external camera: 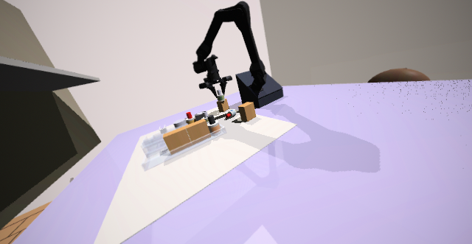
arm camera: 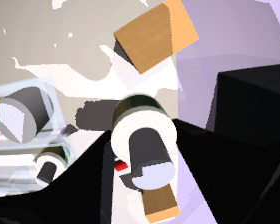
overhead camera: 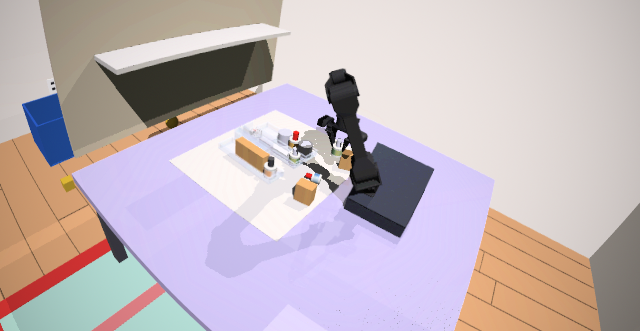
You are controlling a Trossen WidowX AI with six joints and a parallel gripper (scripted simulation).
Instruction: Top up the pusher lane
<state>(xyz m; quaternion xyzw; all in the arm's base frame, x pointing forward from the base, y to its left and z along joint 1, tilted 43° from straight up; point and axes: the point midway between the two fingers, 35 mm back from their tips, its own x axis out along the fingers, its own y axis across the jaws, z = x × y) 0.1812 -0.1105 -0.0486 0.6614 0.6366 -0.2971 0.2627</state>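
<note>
My gripper tip is 190 mm to the right of the jar, 160 mm short of it and 60 mm above it. Round my gripper tip: clear lane rack 290 mm ahead, 80 mm to the left, 80 mm below.
</note>
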